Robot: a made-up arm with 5 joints.
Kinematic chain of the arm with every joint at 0, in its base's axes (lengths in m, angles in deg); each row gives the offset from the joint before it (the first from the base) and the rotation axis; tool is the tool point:
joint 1: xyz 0 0 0.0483 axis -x
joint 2: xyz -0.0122 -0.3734 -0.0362 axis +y
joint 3: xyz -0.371 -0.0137 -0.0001 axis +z
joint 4: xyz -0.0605 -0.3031 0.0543 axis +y
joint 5: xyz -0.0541 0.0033 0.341 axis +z
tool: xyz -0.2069 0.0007 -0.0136
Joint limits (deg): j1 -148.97..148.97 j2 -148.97..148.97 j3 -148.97..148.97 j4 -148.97..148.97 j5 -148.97..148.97
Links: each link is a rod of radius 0.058 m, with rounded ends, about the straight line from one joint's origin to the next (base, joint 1, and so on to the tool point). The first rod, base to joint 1, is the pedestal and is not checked.
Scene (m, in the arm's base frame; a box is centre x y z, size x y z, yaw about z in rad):
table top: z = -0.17
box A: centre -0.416 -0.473 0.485 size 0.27 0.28 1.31 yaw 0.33
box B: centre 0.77 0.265 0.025 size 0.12 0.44 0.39 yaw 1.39
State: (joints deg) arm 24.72 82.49 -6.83 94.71 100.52
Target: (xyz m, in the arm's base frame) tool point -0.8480 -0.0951 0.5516
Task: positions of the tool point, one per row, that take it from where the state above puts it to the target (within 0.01 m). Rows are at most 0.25 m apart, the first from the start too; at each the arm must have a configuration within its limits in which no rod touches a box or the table.
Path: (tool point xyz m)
1: -0.0647 -0.6948 0.7362
2: -0.1375 -0.5509 0.8927
3: -0.2052 -0.3574 1.0010
4: -0.2649 -0.1350 1.0437
5: -0.3142 0.0901 1.0129
6: -0.3512 0.2896 0.9124
7: -0.3748 0.4388 0.7568
8: -0.5289 0.3367 0.7387
9: -0.6632 0.2098 0.6982
10: -0.7715 0.0636 0.6353
11: -0.8480 -0.0951 0.5516

